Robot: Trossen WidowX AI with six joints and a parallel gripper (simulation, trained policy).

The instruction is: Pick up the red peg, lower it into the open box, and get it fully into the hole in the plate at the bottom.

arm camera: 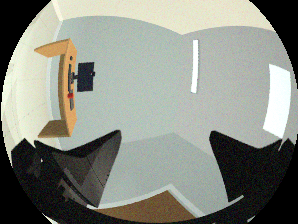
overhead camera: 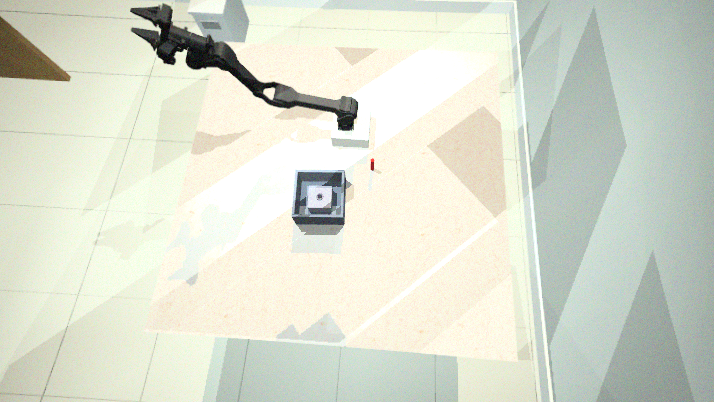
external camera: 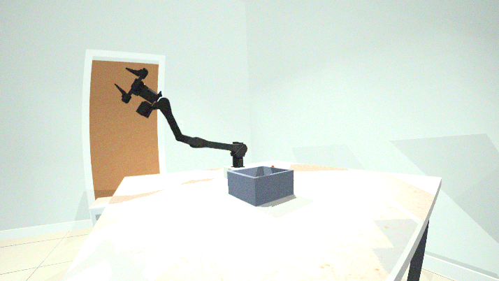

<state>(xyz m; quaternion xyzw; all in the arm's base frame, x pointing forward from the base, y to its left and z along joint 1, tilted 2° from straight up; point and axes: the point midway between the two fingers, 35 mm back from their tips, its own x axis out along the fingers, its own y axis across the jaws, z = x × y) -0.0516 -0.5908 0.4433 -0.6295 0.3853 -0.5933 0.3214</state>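
My gripper tip is now 230 mm short of the red peg, 710 mm to the right of it and 510 mm above it. Round my gripper tip: blue-grey box (370 mm ahead, 510 mm to the left, 520 mm below); then pale plate (370 mm ahead, 510 mm to the left, 500 mm below).
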